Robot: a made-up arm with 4 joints. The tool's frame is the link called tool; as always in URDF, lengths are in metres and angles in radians.
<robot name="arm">
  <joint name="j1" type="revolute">
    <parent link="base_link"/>
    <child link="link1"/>
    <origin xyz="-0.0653 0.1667 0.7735" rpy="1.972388 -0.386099 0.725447"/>
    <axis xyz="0 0 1"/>
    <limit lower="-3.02" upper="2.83"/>
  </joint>
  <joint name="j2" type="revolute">
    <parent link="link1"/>
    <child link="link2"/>
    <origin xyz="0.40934 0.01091 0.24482" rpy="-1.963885 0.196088 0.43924"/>
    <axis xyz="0 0 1"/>
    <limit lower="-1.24" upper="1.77"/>
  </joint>
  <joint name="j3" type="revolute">
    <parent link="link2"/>
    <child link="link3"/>
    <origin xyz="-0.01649 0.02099 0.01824" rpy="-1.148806 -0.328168 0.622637"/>
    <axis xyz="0 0 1"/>
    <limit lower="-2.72" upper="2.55"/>
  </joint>
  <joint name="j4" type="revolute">
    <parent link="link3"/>
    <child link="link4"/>
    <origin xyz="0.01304 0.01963 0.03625" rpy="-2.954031 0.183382 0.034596"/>
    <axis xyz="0 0 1"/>
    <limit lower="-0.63" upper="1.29"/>
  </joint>
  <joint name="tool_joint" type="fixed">
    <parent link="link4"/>
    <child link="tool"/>
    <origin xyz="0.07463 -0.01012 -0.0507" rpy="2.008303 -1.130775 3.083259"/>
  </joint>
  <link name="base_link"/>
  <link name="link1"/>
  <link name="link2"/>
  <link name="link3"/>
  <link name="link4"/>
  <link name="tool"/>
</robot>
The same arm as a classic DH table. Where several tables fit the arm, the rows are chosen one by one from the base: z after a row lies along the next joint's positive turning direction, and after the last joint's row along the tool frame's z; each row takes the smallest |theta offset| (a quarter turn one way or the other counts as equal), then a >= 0, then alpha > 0; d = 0 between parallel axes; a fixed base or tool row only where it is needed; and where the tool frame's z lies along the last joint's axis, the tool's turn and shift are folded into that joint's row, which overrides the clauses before.
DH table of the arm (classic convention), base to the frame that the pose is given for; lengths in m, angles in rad. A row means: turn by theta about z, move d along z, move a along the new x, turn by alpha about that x. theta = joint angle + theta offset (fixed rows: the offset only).
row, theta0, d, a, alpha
base (fixed), 0.884, 0.7128, 0.0875, 1.9413
j1, 0.9357, -0.0013, 0.3607, -1.956
j2, 0.9782, -0.2021, 0.0027, -1.1726
j3, 0.4428, 0.0812, 0.0232, -2.88
j4, 1.1247, -0.0403, 0.0669, -1.7523
tool (fixed), -1.9739, -0.0351, 0, 0
Joint limits (rad, base to tool): -3.02..2.83 -1.24..1.77 -2.72..2.55 -0.63..1.29

